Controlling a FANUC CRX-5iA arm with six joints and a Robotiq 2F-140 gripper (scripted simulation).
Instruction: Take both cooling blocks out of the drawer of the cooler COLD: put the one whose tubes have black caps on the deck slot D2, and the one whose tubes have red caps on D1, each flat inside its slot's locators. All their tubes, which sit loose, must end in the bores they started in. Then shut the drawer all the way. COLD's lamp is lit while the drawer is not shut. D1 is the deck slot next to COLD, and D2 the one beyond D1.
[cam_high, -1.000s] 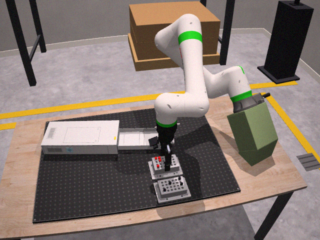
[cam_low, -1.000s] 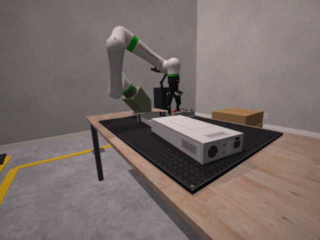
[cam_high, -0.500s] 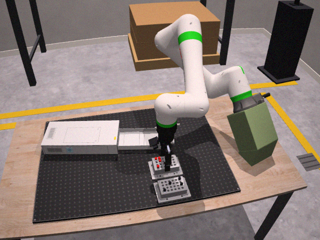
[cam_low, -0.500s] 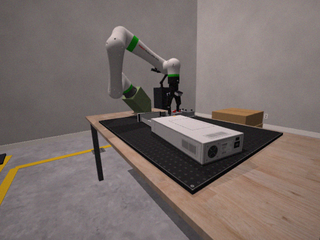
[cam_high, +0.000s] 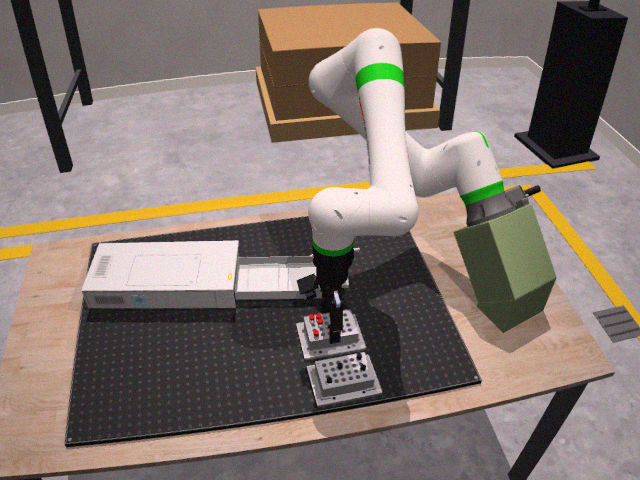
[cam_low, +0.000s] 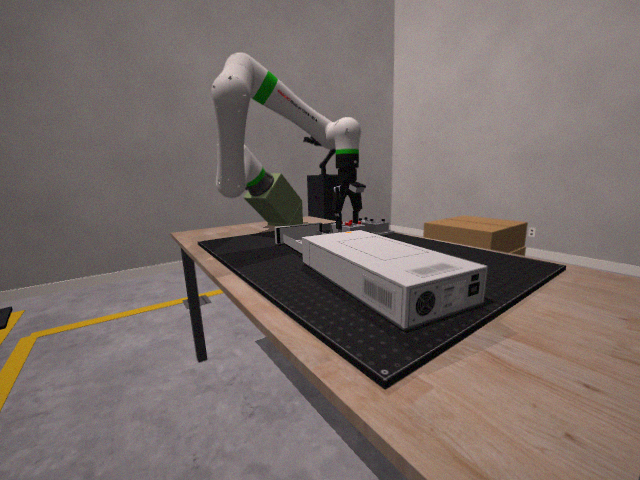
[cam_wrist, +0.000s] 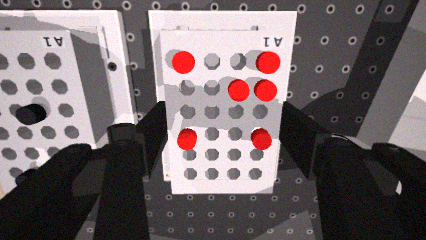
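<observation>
Right now my hand is 60 mm above the slot D1. Also, from my hand: white cooler: 290 mm to the right, 220 mm ahead, 30 mm below; drawer: 230 mm to the right, 40 mm ahead, 30 mm below; deck slot D2: 140 mm to the left, 60 mm below, 20 mm ahead.
</observation>
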